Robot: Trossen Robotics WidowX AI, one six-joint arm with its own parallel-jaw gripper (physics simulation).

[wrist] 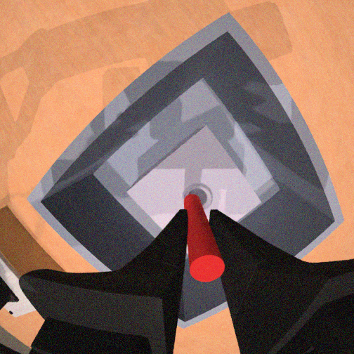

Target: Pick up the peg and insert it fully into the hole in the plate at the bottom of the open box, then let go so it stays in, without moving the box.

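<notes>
My gripper [197, 215] is shut on the red peg [202, 237], low in the wrist view. The peg's near end is a bright red disc and its far end points down into the open box. The box [327, 192] is grey with dark inner walls and stands turned like a diamond. A pale plate [155, 190] lies at its bottom, with a round hole [201, 196] ringed in grey. The peg's far end overlaps the left edge of the hole in this view; its height above the plate cannot be told. The fingers hide the box's near walls in part.
A brown block [25, 245] with a pale face stands on the orange table top [325, 60] left of the box, partly hidden by the left finger. The box's walls rise around the plate on all sides. Arm shadows fall across the table and box.
</notes>
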